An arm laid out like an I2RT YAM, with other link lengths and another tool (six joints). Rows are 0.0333 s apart.
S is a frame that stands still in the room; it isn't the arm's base.
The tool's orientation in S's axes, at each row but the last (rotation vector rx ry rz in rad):
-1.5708 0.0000 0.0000
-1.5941 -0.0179 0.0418
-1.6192 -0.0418 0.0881
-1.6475 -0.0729 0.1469
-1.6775 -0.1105 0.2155
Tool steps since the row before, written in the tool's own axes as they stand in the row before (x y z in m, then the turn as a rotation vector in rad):
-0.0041 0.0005 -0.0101 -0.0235 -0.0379 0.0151
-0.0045 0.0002 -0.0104 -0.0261 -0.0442 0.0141
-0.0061 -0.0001 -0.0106 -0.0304 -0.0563 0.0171
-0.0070 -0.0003 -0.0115 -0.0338 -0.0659 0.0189
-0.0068 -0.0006 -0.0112 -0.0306 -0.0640 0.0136
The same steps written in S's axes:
-0.0041 -0.0101 -0.0005 -0.0235 0.0151 0.0379
-0.0041 -0.0106 0.0001 -0.0260 0.0142 0.0443
-0.0052 -0.0110 0.0008 -0.0302 0.0174 0.0563
-0.0053 -0.0123 0.0015 -0.0334 0.0195 0.0659
-0.0043 -0.0122 0.0023 -0.0293 0.0148 0.0644

